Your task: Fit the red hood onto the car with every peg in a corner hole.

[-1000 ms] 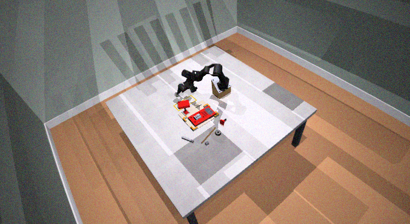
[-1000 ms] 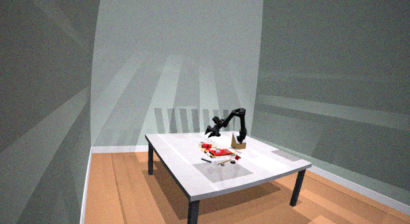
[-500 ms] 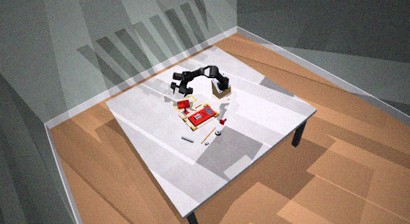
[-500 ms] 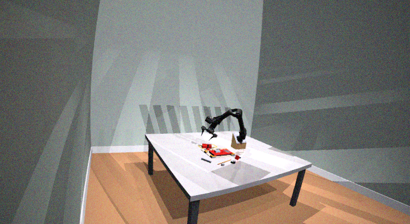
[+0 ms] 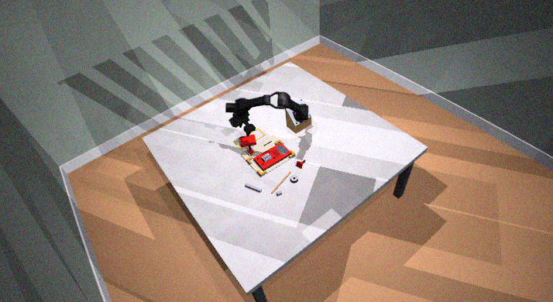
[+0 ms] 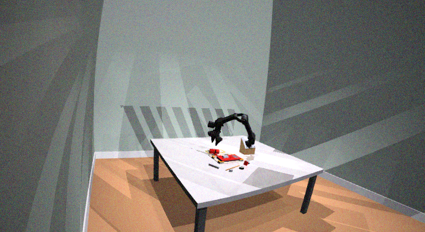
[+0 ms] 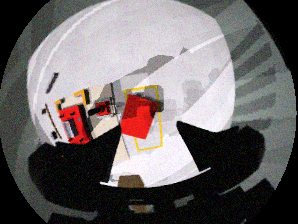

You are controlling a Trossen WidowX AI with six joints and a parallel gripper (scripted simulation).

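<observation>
My gripper tip is now 2 cm to the right of the red hood and 6 cm above it. The rest, counted from my gripper tip: grey engine block (1 cm behind, 23 cm to the left, 5 cm below); grey bar (16 cm ahead, 35 cm to the left, 7 cm below); wooden stick (1 cm ahead, 41 cm to the left, 7 cm below).
</observation>
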